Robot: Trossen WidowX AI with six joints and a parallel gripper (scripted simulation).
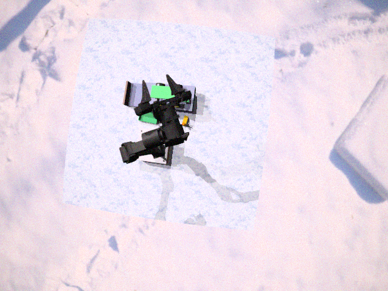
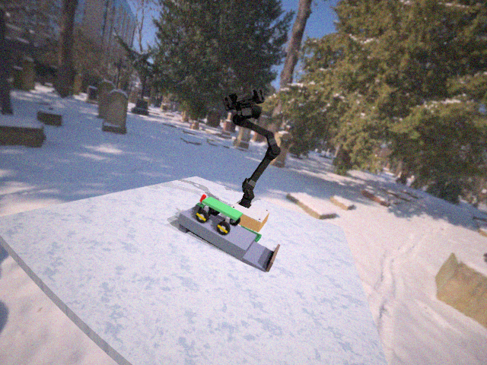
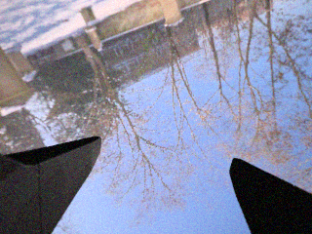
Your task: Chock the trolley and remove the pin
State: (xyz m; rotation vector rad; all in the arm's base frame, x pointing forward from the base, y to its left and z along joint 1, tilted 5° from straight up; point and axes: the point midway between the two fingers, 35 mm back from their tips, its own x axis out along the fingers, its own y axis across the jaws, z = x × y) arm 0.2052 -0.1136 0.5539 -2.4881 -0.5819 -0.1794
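My gripper tip is 62 cm above the yellow chock, 7 cm to the left of it and 6 cm past it. Round my gripper tip: grey ramp 59 cm below, 7 cm ahead, 4 cm to the left; then green trolley 53 cm below, 7 cm ahead, 3 cm to the left; then stop pin 51 cm below, 8 cm to the right, 5 cm ahead.
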